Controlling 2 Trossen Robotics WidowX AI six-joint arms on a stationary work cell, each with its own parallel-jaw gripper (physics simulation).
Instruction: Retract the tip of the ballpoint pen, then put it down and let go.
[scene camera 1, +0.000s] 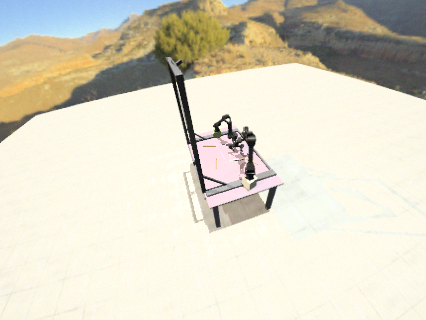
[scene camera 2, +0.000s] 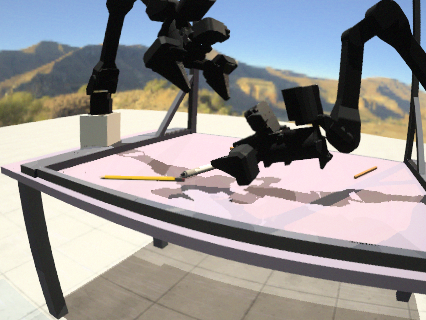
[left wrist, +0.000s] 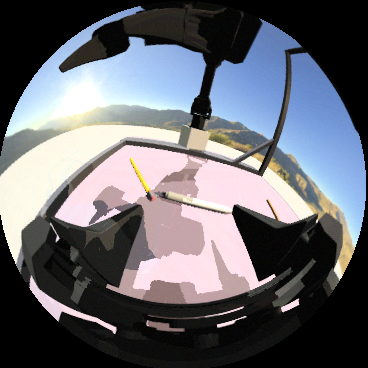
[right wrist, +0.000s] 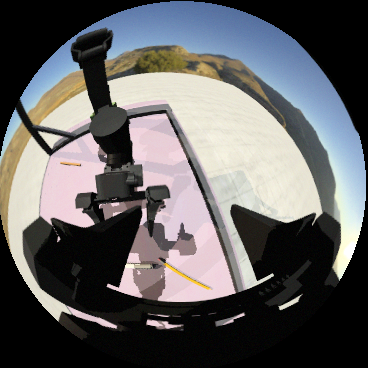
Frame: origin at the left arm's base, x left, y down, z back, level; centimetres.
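Seen in the pictures: left gripper, fingertip midpoint: (scene camera 1: 238, 151) (scene camera 2: 222, 154) (left wrist: 188, 209); right gripper, fingertip midpoint: (scene camera 2: 209, 95) (right wrist: 186, 210); left arm's base, origin of the base link: (scene camera 1: 217, 130); right arm's base, origin of the base link: (scene camera 1: 249, 177) (scene camera 2: 100, 113).
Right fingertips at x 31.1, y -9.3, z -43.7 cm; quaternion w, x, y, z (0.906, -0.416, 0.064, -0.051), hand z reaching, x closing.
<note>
Pixels of each thing's top centre, then the offset from my right fingertips to it. Level surfaces: height alone.
- ballpoint pen, middle of its top: (left wrist: 202, 199) (scene camera 2: 202, 164) (right wrist: 126, 266) dx -12.4, dy +16.2, dz -11.9 cm
- yellow pencil, middle of its top: (scene camera 2: 139, 175) (left wrist: 137, 169) (right wrist: 187, 278) dx +2.5, dy +16.9, dz -16.1 cm
- orange stick, middle of its top: (scene camera 2: 366, 170) (right wrist: 68, 162) (scene camera 1: 209, 146) dx -43.4, dy +17.0, dz +20.0 cm
- thin stick, middle of its top: (left wrist: 277, 216) (scene camera 1: 216, 163) dx -36.5, dy +17.0, dz -14.2 cm
- table, its level: dy +17.7 cm
The ballpoint pen (scene camera 2: 197, 171) (left wrist: 200, 202) (right wrist: 139, 266), white with a dark grey end, lies on the pink table. Its dark end is beside the dark end of a yellow pencil (scene camera 2: 140, 178) (left wrist: 141, 177) (right wrist: 187, 277). Whether the tip is out is too small to tell. My left gripper (scene camera 1: 236, 148) (left wrist: 188, 209) is open and empty, low over the table near the pen's white end, which lies close by the right-hand finger in the left wrist view. My right gripper (scene camera 2: 207, 95) (right wrist: 186, 210) is open and empty, high above the table.
An orange stick (scene camera 1: 209, 146) (scene camera 2: 365, 172) (right wrist: 70, 164) lies farther off on the table. Another thin stick (scene camera 1: 216, 163) (left wrist: 272, 209) lies beyond the pen. The table (scene camera 2: 300, 215) has a raised dark border and an upright frame (scene camera 1: 187, 117) along one side.
</note>
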